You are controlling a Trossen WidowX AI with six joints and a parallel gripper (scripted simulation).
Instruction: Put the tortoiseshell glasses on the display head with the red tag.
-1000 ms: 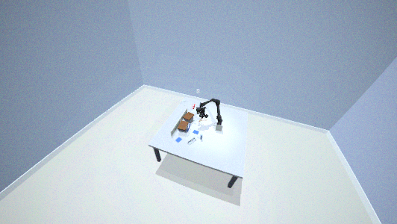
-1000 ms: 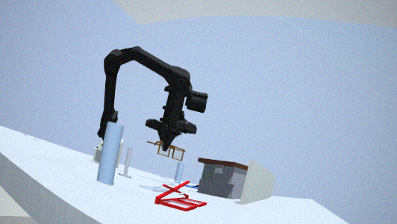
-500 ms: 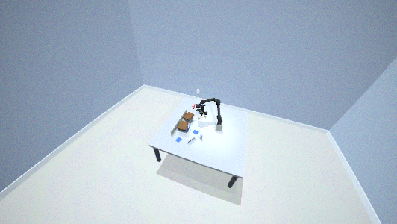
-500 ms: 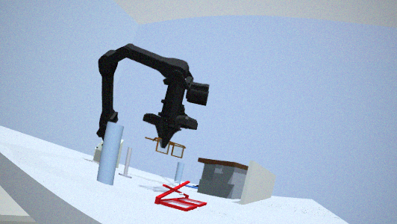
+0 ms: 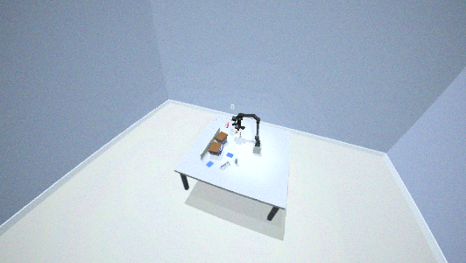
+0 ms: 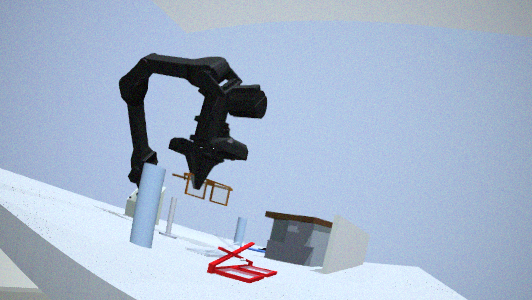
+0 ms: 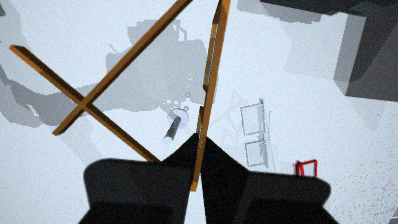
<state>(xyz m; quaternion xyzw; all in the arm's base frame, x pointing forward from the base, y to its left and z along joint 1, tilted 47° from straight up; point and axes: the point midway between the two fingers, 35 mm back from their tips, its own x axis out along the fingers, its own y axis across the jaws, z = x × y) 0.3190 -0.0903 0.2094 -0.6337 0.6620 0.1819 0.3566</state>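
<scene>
The thin grey post is 90 mm below my gripper tip, 40 mm behind it and 20 mm to the right of it. Also, from my gripper tip: grey head (190 mm to the left, 160 mm ahead, 60 mm below); slanted panel (300 mm ahead, 290 mm to the left, 60 mm below).
</scene>
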